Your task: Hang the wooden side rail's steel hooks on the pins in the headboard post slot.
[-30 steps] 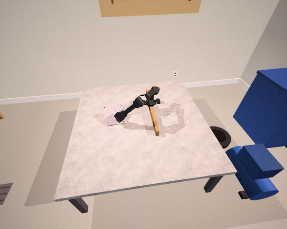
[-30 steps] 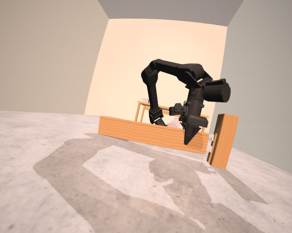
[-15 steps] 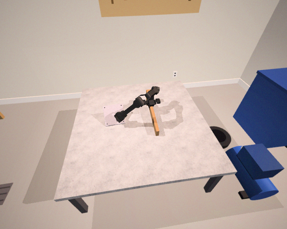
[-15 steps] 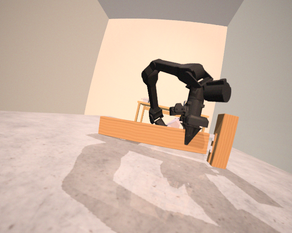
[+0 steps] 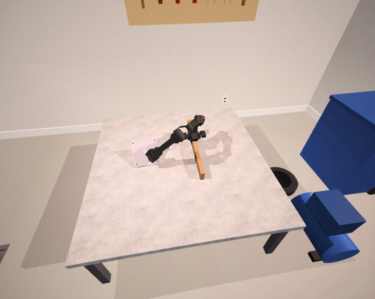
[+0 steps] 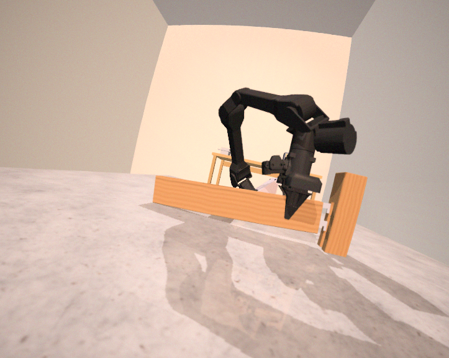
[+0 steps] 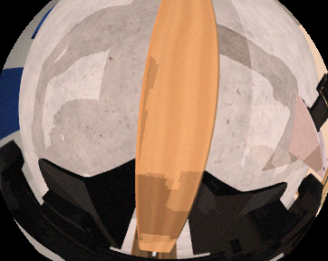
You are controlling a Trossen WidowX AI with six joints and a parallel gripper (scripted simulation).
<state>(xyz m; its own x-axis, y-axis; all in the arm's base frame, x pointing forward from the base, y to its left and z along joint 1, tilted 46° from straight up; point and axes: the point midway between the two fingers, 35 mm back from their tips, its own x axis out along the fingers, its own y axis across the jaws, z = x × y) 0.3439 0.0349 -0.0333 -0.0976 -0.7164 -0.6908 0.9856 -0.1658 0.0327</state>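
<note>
My gripper tip is now 12 cm to the right of the headboard post, 4 cm below it and 2 cm short of it.
</note>
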